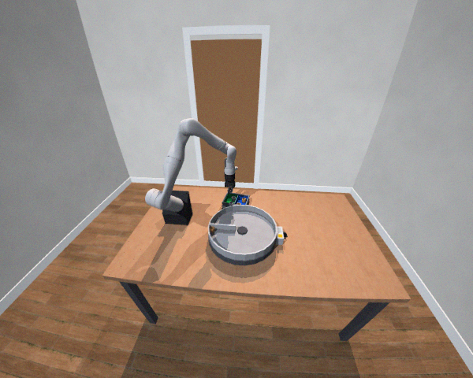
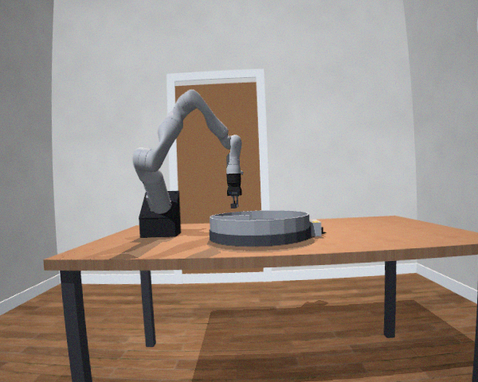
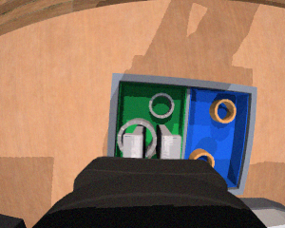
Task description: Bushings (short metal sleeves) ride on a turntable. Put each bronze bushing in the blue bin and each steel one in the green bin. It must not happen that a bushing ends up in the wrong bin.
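Right now the blue bin is 4 cm ahead of my hand, 2 cm to the right of it and 10 cm below it. The rest, counted from my hand: grey turntable 11 cm ahead, 35 cm to the right, 7 cm below.
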